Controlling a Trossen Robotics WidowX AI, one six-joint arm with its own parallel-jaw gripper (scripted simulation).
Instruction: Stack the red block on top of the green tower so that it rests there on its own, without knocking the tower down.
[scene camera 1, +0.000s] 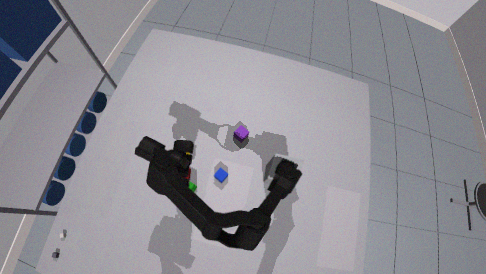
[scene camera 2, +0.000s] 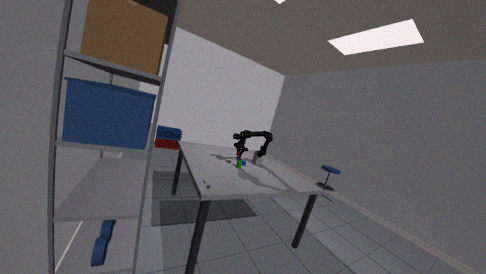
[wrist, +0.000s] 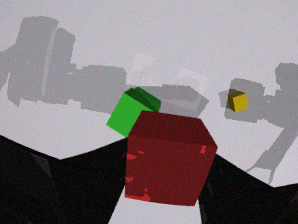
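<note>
From the wrist camera you'd see a red block (wrist: 169, 157), and it's my gripper (wrist: 166, 147) that's carrying it.
</note>
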